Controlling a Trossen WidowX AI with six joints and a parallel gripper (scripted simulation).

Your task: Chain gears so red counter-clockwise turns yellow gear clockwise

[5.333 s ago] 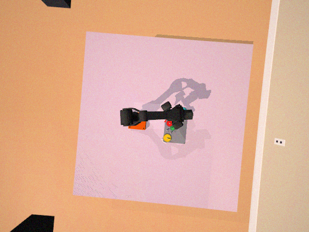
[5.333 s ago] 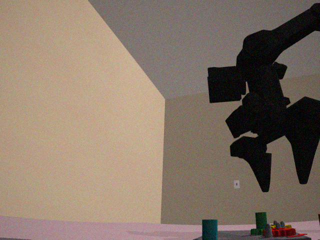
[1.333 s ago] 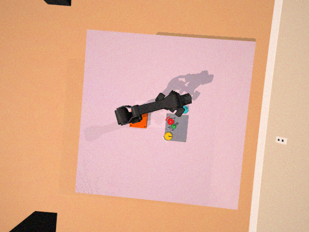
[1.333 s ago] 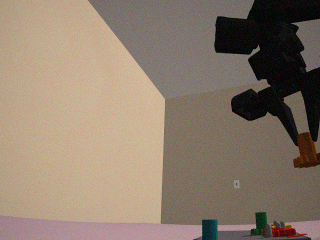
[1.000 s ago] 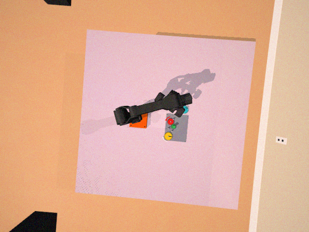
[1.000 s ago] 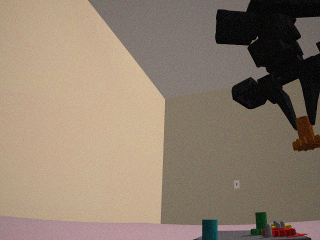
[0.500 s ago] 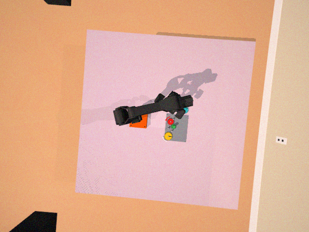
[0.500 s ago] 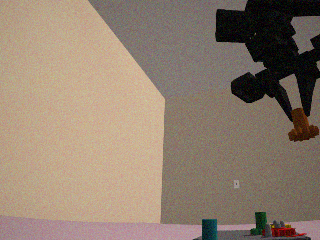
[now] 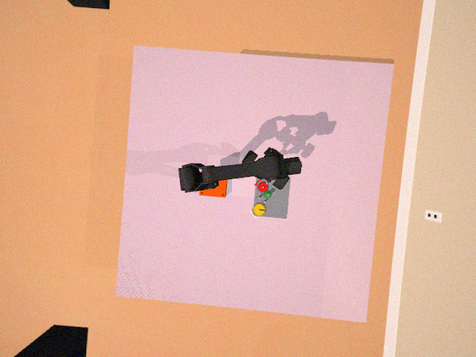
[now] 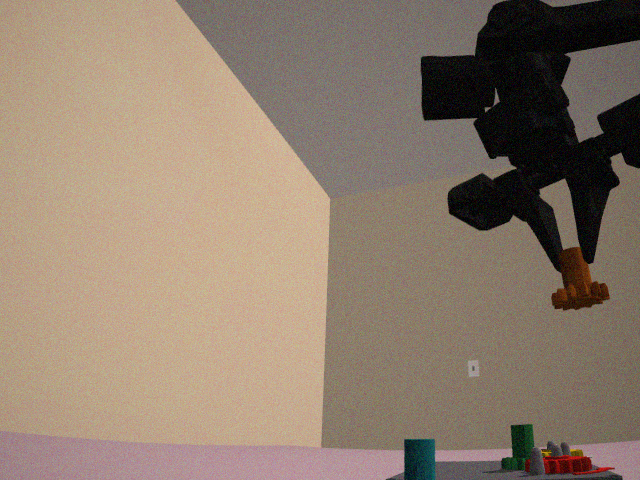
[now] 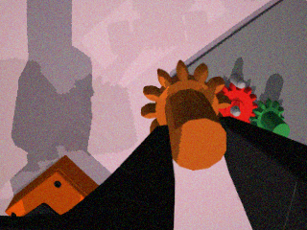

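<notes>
My gripper tip is 130 mm above the green gear, 120 mm to the left of it and 50 mm short of it. The rest, counted from my gripper tip: red gear: 140 mm below, 80 mm to the right, 20 mm ahead; orange gear: 10 mm below; teal gear: 140 mm below, 120 mm ahead, 20 mm to the left.
</notes>
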